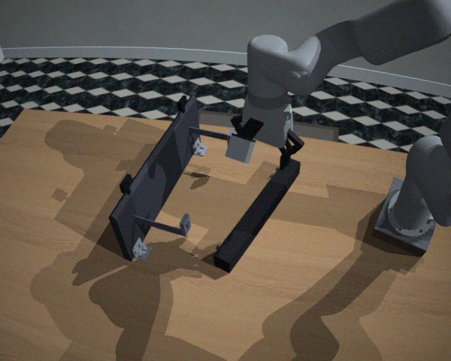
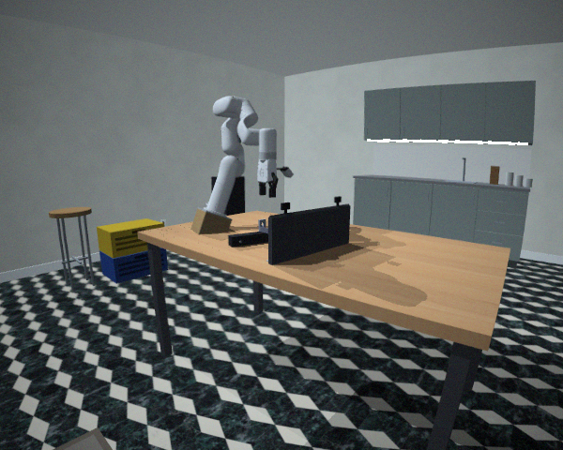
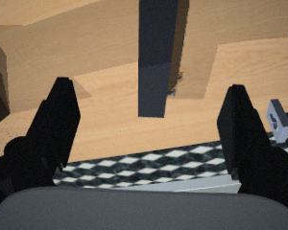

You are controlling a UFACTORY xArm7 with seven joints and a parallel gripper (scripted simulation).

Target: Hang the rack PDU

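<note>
Right now the rack PDU is 2 cm ahead of my hand, 1 cm to the right of it and 19 cm below it. Round my hand: dark panel: 27 cm ahead, 1 cm to the right, 13 cm below.
</note>
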